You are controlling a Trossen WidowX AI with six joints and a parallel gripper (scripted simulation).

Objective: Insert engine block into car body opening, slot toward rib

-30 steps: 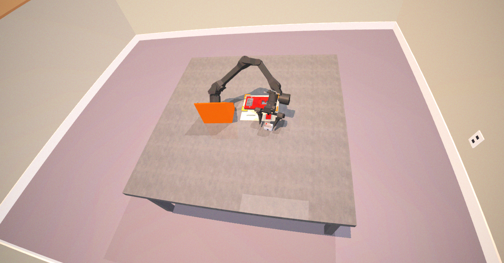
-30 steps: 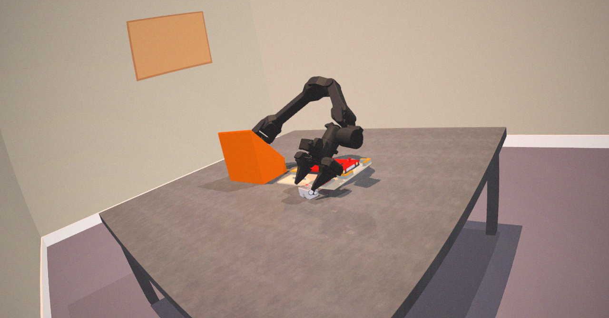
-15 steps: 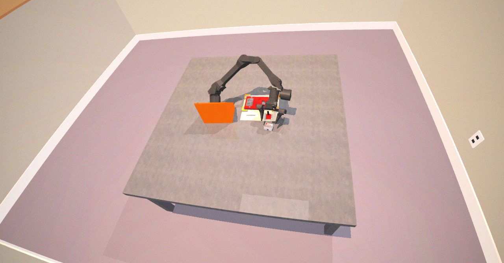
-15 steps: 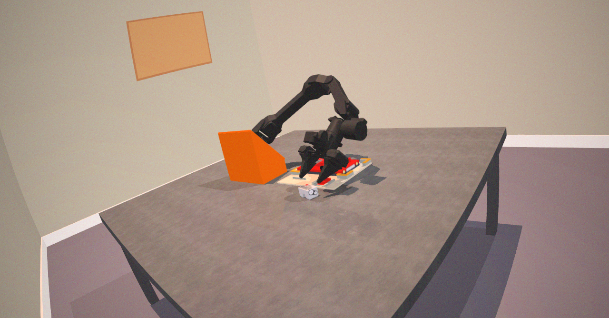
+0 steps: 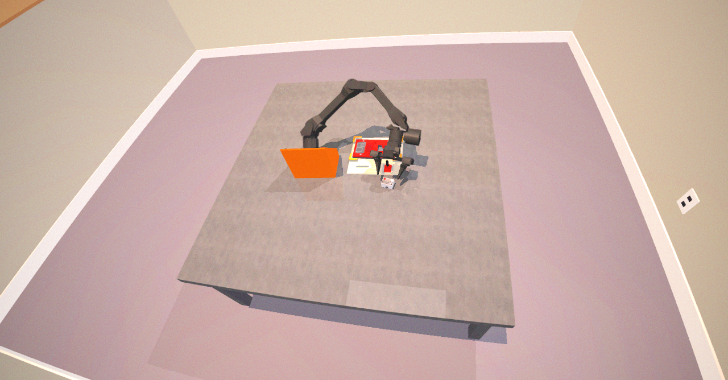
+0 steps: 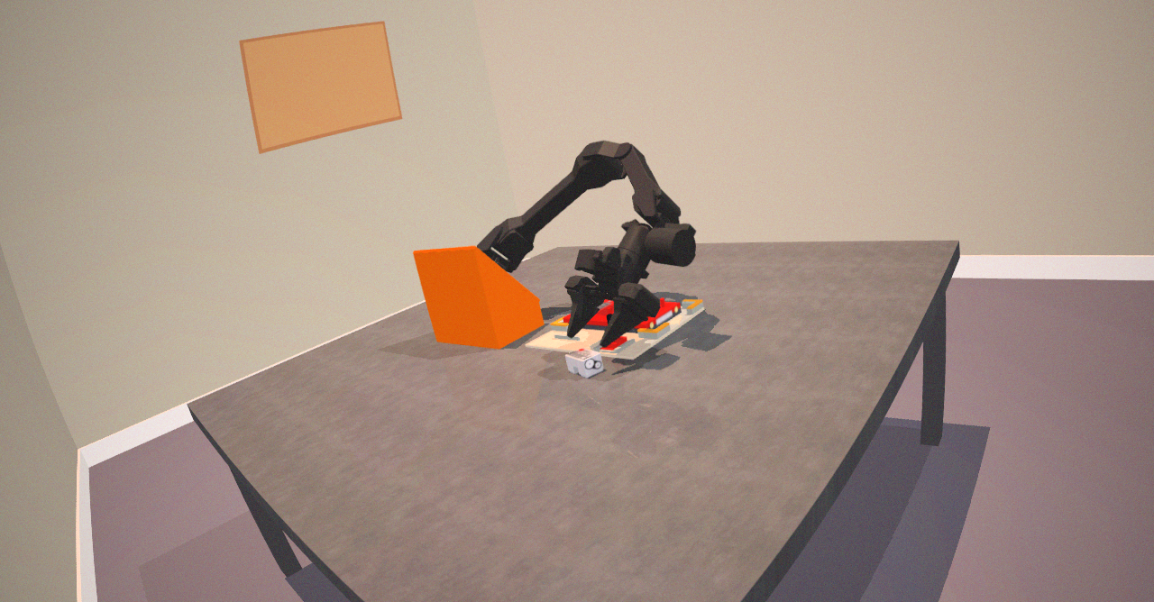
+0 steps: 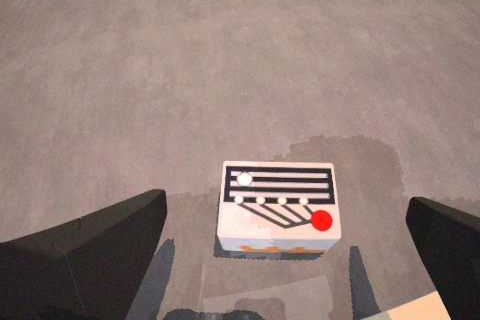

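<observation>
The engine block lies 2 cm to the right of my gripper tip and 3 cm below it. Round my gripper tip: pale plate: 8 cm behind, 17 cm to the left, 4 cm below.
</observation>
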